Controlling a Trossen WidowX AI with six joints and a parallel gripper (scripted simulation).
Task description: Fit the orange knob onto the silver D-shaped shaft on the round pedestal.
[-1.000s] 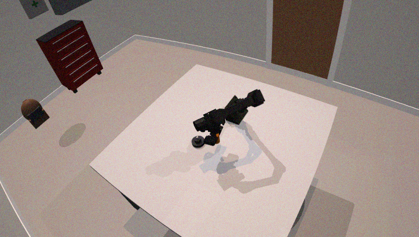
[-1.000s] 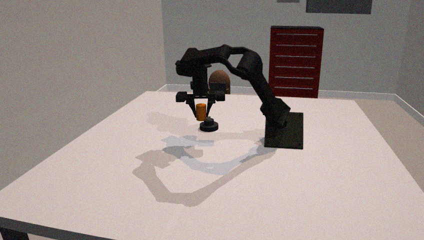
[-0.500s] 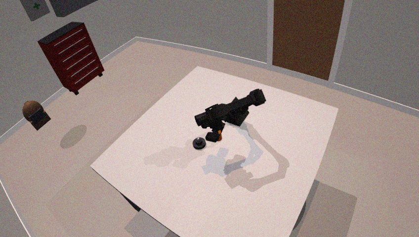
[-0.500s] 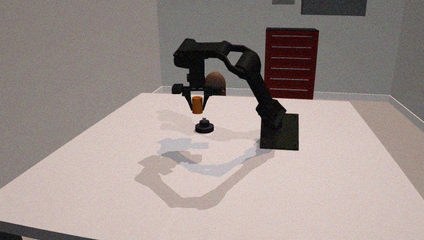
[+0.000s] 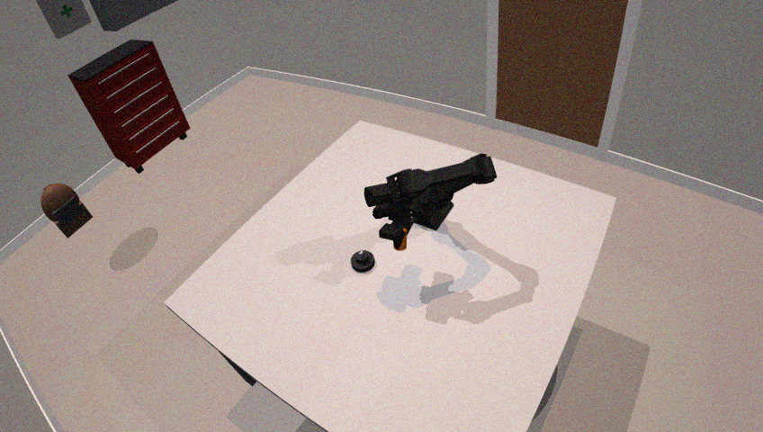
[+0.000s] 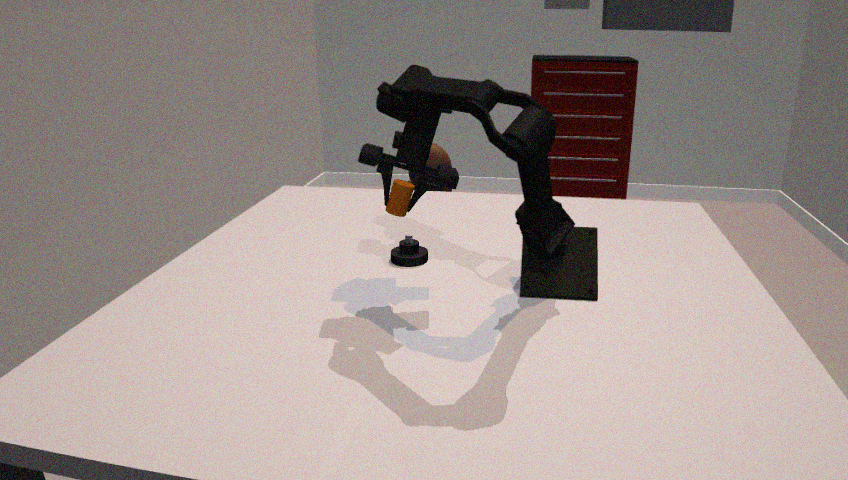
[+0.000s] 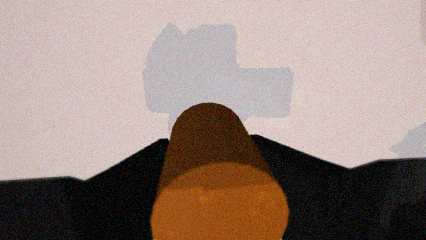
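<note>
The orange knob lies 10 mm behind my gripper tip and 30 mm above it. The rest, counted from my gripper tip: round black pedestal 10 mm ahead, 160 mm to the right, 140 mm below.
</note>
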